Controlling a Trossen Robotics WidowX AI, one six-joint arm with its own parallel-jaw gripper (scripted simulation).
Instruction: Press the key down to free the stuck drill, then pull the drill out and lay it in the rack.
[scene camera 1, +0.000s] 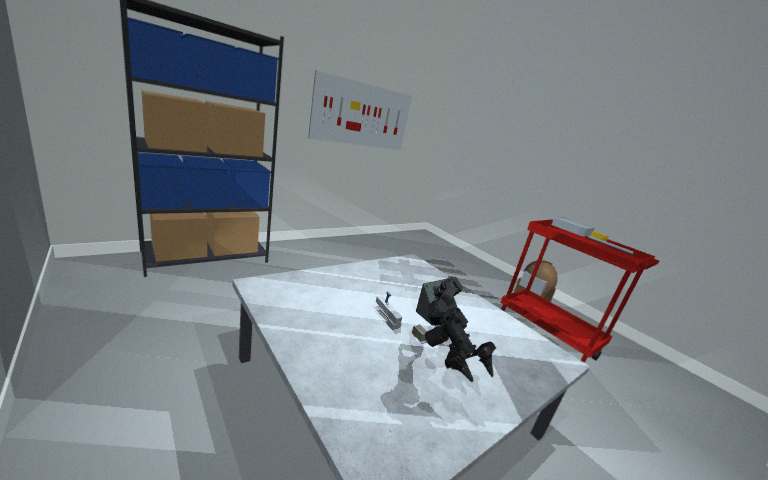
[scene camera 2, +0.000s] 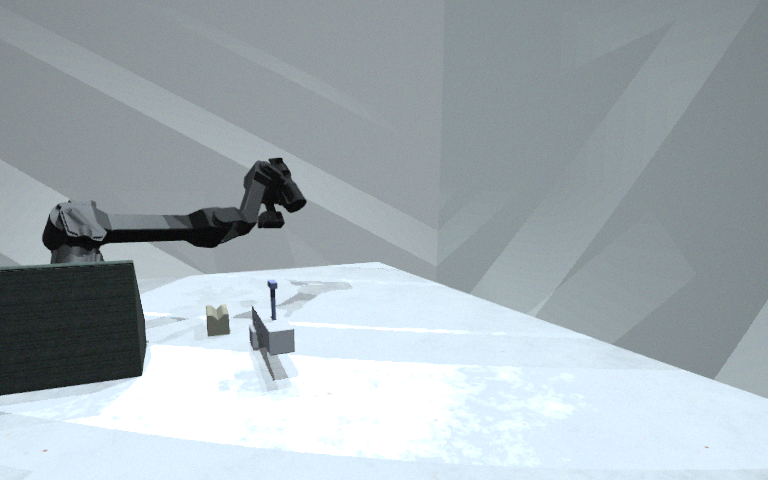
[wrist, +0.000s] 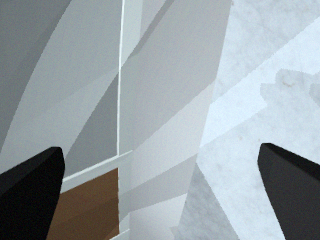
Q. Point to my gripper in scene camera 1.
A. At 482, 379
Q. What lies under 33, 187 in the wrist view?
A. My gripper.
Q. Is my gripper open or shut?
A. Open.
